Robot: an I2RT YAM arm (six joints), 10 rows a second.
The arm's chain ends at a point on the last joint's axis. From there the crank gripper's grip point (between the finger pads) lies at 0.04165 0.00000 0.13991 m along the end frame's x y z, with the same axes.
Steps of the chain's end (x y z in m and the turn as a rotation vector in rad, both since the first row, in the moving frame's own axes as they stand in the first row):
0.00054, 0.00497, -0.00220, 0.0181, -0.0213, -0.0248
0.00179, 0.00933, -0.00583, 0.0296, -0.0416, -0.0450
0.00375, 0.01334, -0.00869, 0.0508, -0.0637, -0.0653
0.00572, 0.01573, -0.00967, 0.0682, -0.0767, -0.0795
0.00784, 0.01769, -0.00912, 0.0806, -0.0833, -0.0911
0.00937, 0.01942, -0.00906, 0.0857, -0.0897, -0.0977
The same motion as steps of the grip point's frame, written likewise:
-0.00249, 0.00143, -0.00138, 0.0181, -0.0213, -0.0248
-0.00420, 0.00342, -0.00431, 0.0296, -0.0416, -0.0450
-0.00555, 0.00375, -0.00657, 0.0508, -0.0637, -0.0653
-0.00561, 0.00323, -0.00733, 0.0682, -0.0767, -0.0795
-0.00460, 0.00306, -0.00675, 0.0806, -0.0833, -0.0911
-0.00408, 0.00388, -0.00659, 0.0857, -0.0897, -0.0977

